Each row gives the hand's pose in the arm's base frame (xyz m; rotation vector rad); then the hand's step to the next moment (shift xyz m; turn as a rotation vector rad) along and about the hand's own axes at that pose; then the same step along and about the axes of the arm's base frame.
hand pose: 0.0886 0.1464 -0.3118 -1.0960 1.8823 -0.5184
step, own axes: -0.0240 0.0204 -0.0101 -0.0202 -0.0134 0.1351
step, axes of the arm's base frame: -0.0129 0.0304 0.0025 0.1251 0.0194 -0.0530
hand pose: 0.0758 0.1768 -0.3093 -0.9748 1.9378 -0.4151
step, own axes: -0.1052 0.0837 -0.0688 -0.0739 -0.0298 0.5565
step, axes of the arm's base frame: -0.0667 0.1276 0.0456 0.5009 0.0889 -0.2392
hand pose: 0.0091 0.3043 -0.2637 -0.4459 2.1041 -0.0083
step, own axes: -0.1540 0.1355 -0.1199 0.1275 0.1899 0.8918
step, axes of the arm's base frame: -0.0662 0.1552 0.1672 0.6104 0.2862 -0.6270
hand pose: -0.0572 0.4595 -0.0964 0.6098 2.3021 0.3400
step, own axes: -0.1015 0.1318 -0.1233 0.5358 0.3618 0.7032
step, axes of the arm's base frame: 0.0201 0.0519 0.1994 0.2769 0.6318 -0.6608
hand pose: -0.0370 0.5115 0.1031 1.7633 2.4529 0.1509
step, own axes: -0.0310 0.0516 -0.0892 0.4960 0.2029 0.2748
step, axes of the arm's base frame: 0.0445 -0.0141 0.0970 0.0753 0.5382 -0.2596
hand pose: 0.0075 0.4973 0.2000 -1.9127 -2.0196 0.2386
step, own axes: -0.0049 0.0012 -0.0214 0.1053 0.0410 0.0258
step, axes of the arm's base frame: 0.0090 -0.0072 0.0187 0.0258 0.1104 -0.0243
